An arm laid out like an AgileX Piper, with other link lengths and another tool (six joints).
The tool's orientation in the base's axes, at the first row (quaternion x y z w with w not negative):
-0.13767, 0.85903, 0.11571, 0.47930
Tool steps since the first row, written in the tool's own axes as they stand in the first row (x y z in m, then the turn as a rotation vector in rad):
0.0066, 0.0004, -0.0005, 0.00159, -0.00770, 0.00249
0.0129, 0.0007, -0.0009, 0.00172, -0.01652, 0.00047
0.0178, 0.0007, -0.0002, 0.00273, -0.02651, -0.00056
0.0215, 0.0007, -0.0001, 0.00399, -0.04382, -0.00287
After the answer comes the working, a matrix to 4 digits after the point.
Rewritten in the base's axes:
-0.0039, -0.0006, -0.0054, 0.00385, -0.00658, -0.00315
-0.0074, -0.0013, -0.0105, 0.00525, -0.01551, -0.00282
-0.0093, -0.0016, -0.0151, 0.00740, -0.02532, -0.00382
-0.0111, -0.0021, -0.0183, 0.01095, -0.04244, -0.00487

The tool's axes in the first row as the columns of a matrix, in the base's axes (rounded; the answer above uses it unrounded):
-0.5026, -0.3474, 0.7916
-0.1256, 0.9353, 0.3308
-0.8553, 0.0668, -0.5138

